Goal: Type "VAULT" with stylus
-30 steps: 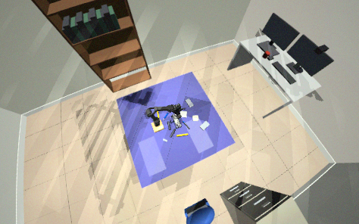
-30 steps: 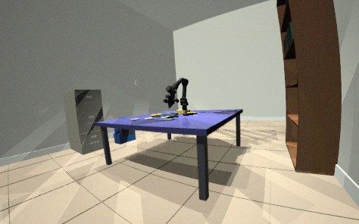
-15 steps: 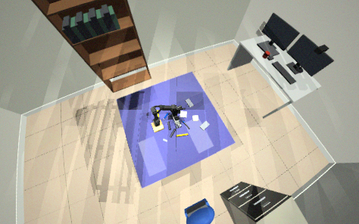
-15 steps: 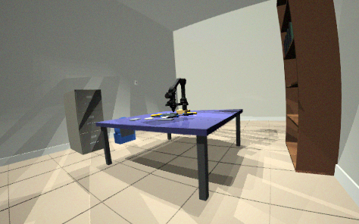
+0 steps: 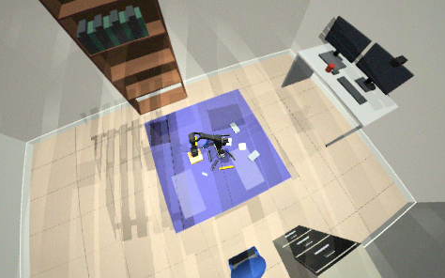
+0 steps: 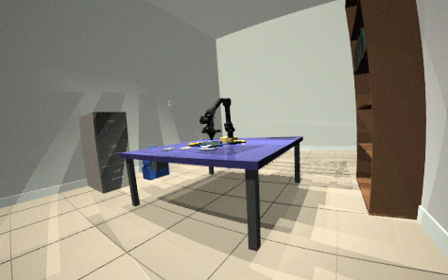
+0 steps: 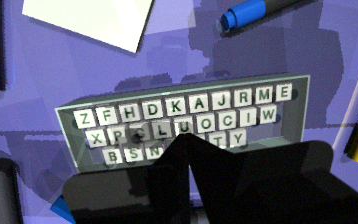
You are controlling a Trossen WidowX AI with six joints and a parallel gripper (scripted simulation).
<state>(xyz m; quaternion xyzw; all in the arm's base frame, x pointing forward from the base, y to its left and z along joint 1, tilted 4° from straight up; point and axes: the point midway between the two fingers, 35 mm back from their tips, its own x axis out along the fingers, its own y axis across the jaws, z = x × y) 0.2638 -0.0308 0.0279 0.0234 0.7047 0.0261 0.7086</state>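
The blue stylus lies 140 mm behind my gripper tip, 100 mm to the left of it and 30 mm below it. The rest, counted from my gripper tip: yellow pen 220 mm to the right, 30 mm below; then white paper 120 mm ahead, 50 mm to the left, 40 mm below.
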